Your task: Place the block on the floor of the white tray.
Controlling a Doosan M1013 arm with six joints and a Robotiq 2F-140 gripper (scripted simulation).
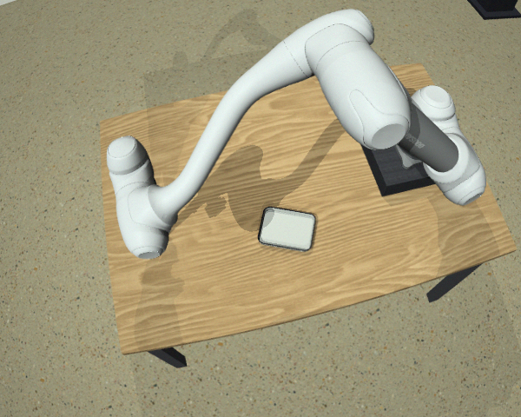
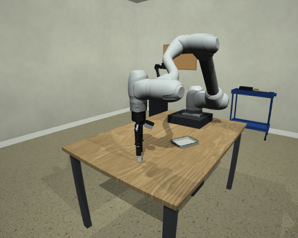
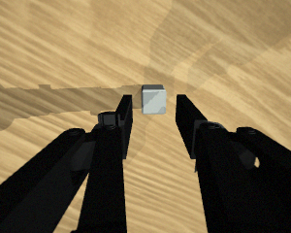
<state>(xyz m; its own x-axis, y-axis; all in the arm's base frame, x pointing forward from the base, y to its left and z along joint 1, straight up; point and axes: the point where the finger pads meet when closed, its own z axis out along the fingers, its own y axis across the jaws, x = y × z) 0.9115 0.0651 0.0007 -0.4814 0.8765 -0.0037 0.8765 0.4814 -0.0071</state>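
The block is 6 cm below my hand. Also, from my hand: white tray (39 cm behind, 9 cm to the left, 7 cm below).
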